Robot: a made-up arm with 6 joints. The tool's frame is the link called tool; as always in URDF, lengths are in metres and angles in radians.
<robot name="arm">
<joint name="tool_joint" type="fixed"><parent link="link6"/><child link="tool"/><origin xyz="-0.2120 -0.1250 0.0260" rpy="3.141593 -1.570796 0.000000"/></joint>
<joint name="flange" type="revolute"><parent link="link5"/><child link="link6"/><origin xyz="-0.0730 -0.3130 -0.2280" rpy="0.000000 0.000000 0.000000"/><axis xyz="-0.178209 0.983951 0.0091"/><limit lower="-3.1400" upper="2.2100"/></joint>
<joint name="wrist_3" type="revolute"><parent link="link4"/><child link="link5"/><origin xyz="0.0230 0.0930 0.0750" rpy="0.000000 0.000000 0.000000"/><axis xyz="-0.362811 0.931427 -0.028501"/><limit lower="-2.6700" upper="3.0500"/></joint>
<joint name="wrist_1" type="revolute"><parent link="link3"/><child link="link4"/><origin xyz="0.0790 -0.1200 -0.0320" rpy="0.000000 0.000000 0.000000"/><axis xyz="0 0 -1"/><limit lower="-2.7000" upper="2.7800"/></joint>
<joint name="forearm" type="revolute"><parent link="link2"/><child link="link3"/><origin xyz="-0.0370 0.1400 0.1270" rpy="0.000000 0.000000 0.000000"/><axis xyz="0 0 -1"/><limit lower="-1.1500" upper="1.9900"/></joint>
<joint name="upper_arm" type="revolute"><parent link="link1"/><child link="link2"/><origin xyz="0.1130 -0.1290 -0.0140" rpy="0.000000 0.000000 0.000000"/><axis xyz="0 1 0"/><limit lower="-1.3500" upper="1.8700"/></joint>
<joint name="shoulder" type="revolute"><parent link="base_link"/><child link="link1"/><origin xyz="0.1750 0.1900 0.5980" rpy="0.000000 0.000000 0.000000"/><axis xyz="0 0 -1"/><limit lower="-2.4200" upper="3.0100"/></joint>
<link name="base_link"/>
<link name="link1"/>
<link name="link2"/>
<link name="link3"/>
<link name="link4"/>
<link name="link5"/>
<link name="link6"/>
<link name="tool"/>
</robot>
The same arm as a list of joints. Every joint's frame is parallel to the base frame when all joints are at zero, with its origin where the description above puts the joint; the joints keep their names.
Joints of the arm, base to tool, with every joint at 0 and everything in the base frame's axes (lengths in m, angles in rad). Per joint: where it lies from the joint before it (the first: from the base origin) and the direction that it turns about. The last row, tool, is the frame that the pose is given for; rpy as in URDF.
shoulder: offset 0.175 0.19 0.598 axis -z
upper_arm: offset 0.113 -0.129 -0.014 axis +y
forearm: offset -0.037 0.14 0.127 axis -z
wrist_1: offset 0.079 -0.12 -0.032 axis -z
wrist_3: offset 0.023 0.093 0.075 axis -0.362811 0.931427 -0.028501
flange: offset -0.073 -0.313 -0.228 axis -0.178192 0.983954 0.0091
tool: offset -0.212 -0.125 0.026 rpy -3.1416 -1.5708 0
Joint limits (rad, base to tool): -2.42..3.01 -1.35..1.87 -1.15..1.99 -2.7..2.78 -2.67..3.05 -3.14..2.21

